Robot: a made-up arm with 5 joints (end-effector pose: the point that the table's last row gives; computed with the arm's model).
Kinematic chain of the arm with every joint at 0, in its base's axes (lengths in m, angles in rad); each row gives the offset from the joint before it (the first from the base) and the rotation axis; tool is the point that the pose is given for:
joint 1: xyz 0 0 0.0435 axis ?
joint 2: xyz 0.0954 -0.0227 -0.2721 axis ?
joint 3: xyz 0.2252 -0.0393 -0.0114 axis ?
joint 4: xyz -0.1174 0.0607 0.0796 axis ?
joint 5: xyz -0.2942 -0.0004 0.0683 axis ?
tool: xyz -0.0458 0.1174 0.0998
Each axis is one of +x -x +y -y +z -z.
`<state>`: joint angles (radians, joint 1 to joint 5).
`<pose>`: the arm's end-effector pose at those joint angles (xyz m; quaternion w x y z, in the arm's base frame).
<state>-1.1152 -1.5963 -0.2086 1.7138 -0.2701</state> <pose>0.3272 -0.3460 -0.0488 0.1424 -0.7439 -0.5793 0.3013</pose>
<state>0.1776 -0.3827 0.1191 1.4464 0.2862</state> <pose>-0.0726 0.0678 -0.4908 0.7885 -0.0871 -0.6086 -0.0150</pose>
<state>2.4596 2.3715 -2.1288 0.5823 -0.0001</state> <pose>-0.7585 0.3587 0.2934 0.7615 0.3504 -0.3319 -0.4326</pose>
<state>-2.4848 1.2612 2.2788 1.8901 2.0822</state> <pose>-0.2616 0.1472 0.5209 0.4209 -0.7328 -0.0932 0.5265</pose>
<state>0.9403 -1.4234 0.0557 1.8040 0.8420</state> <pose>-0.2985 -0.2005 -0.3036 0.8804 -0.0002 -0.3653 0.3025</pose>
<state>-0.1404 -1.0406 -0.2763 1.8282 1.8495</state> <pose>0.1159 -0.1591 -0.2551 0.6779 0.3980 -0.5981 -0.1560</pose>
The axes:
joint 1: +y
joint 2: +x
joint 3: -z
joint 4: -y
joint 5: -z

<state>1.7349 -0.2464 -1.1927 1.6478 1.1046</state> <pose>-0.3727 -0.2856 0.0259 0.7136 0.4265 0.3858 -0.3999</pose>
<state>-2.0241 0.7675 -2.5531 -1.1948 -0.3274</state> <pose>-0.0634 -0.5169 0.3639 0.0883 -0.9501 -0.2853 0.0898</pose>
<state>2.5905 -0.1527 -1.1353 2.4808 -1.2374</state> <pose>-0.5863 0.0121 0.3917 0.9163 0.3423 -0.1368 0.1564</pose>
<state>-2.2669 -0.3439 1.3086 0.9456 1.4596</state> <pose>0.0641 0.3034 0.5426 0.4694 -0.7128 0.4057 0.3271</pose>
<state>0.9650 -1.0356 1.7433 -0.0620 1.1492</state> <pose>0.0063 0.3150 -0.5873 0.3154 -0.4541 -0.3599 -0.7515</pose>
